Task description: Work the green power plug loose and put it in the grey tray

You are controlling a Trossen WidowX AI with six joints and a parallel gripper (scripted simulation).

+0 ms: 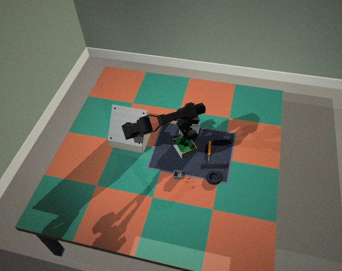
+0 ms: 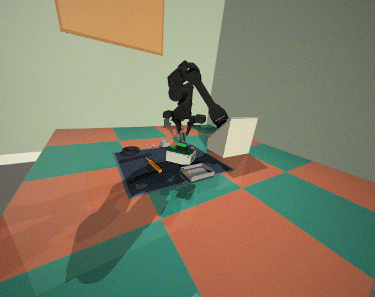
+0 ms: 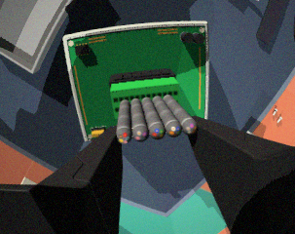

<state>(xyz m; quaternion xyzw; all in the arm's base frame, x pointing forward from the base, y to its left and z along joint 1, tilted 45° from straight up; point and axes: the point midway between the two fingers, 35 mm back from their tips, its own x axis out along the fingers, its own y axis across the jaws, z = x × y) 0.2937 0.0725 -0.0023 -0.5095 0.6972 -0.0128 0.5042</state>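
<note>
My gripper tip is 4 cm above the green power plug. Round my gripper tip: black bar 20 cm ahead, 12 cm below, 7 cm to the right; then dark mat 13 cm below, 5 cm ahead.
</note>
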